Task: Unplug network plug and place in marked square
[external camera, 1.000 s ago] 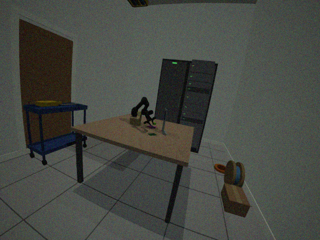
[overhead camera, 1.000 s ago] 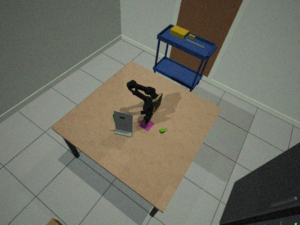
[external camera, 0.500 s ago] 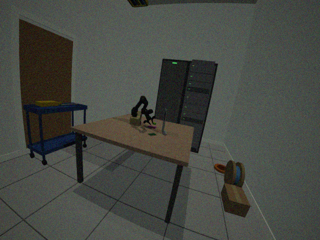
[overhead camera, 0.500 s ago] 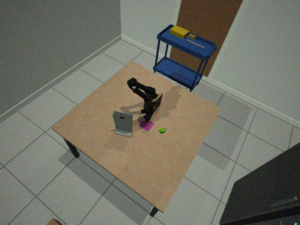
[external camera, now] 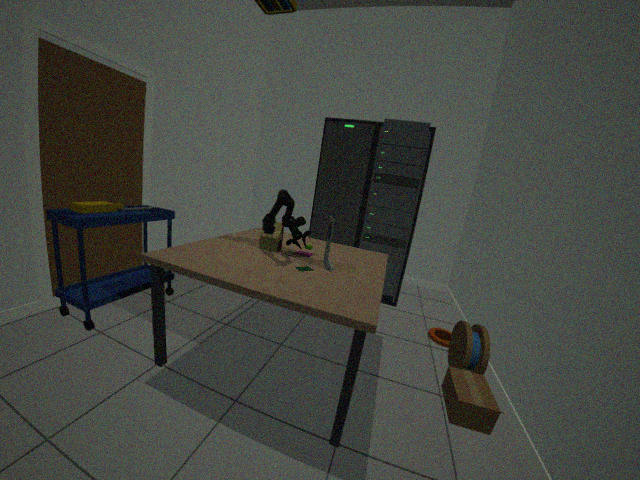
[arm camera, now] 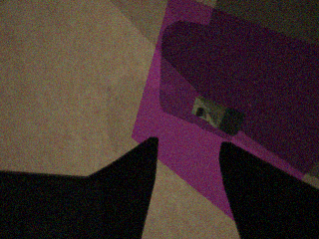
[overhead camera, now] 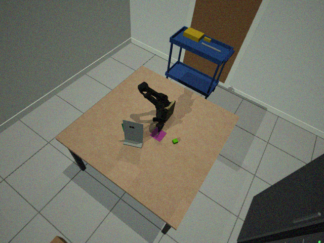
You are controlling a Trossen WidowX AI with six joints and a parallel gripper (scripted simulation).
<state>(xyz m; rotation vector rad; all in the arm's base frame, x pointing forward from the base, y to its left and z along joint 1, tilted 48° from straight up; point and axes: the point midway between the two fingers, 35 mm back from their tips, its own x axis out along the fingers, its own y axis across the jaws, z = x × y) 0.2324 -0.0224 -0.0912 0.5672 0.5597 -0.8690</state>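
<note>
My gripper tip is now 4 cm above the network plug, 1 cm to the left of it and 1 cm short of it. Also, from my gripper tip: magenta marked square (4 cm below, 1 cm ahead); upright panel (21 cm ahead, 15 cm to the right, 10 cm above).
</note>
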